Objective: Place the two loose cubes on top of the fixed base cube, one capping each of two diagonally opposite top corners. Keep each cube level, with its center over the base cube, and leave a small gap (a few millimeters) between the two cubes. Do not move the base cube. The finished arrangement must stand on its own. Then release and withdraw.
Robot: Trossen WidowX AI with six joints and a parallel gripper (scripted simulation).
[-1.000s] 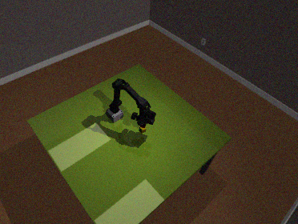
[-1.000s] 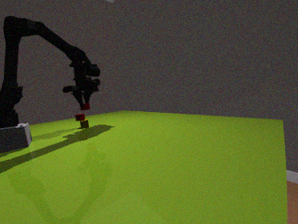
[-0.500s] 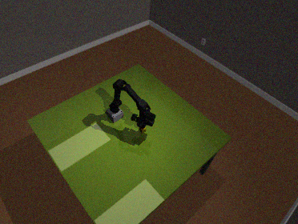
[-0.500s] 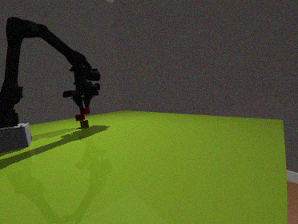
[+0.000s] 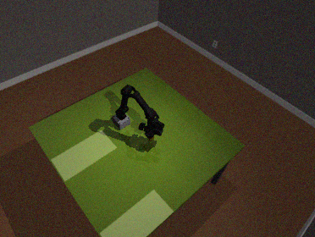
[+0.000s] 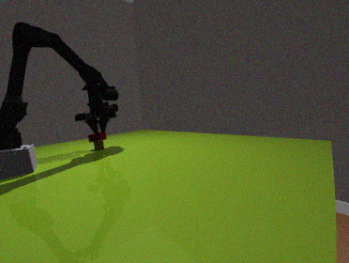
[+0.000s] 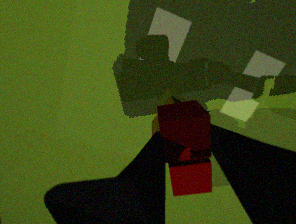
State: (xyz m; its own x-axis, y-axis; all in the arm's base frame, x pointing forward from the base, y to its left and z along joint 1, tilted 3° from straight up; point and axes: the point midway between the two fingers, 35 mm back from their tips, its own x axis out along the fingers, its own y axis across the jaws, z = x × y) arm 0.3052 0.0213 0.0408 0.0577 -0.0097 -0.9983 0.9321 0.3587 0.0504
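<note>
The red cube lies right at my gripper tip. Also, from my gripper tip: yellow base cube: 1 cm behind, 2 cm to the left, 5 cm below.
</note>
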